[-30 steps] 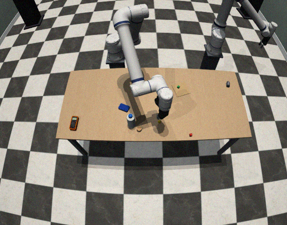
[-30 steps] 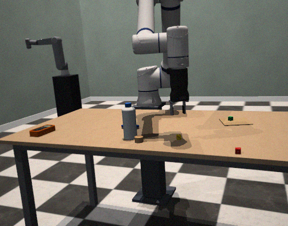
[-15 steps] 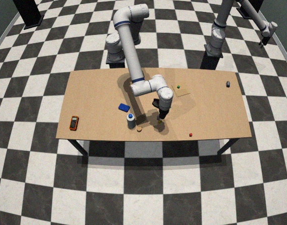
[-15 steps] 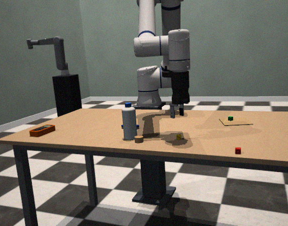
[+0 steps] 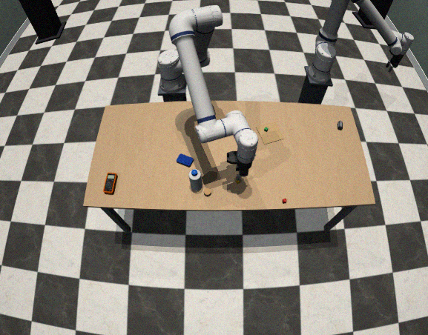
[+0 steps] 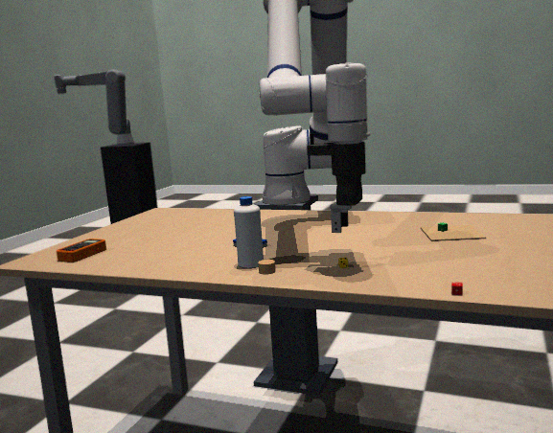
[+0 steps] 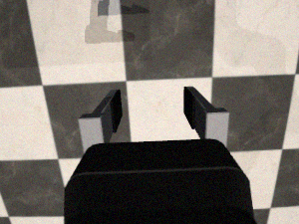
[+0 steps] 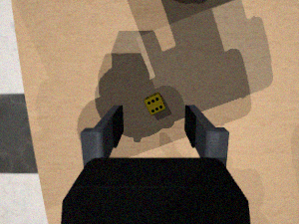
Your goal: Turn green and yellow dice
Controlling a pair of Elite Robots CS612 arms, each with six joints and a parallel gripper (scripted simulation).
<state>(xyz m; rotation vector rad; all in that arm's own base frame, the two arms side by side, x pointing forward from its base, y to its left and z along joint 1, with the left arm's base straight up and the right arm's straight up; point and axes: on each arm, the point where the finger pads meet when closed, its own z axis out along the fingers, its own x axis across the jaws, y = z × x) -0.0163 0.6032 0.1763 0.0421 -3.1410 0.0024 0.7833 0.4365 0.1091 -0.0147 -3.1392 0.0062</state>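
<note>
Right now my right hand is 10 cm above the yellow die. The rest, counted from my right hand: round wooden piece: 17 cm to the right, 10 cm below, 5 cm ahead; white bottle: 23 cm to the right, 3 cm below, 1 cm behind; red die: 25 cm to the left, 15 cm ahead, 10 cm below.
</note>
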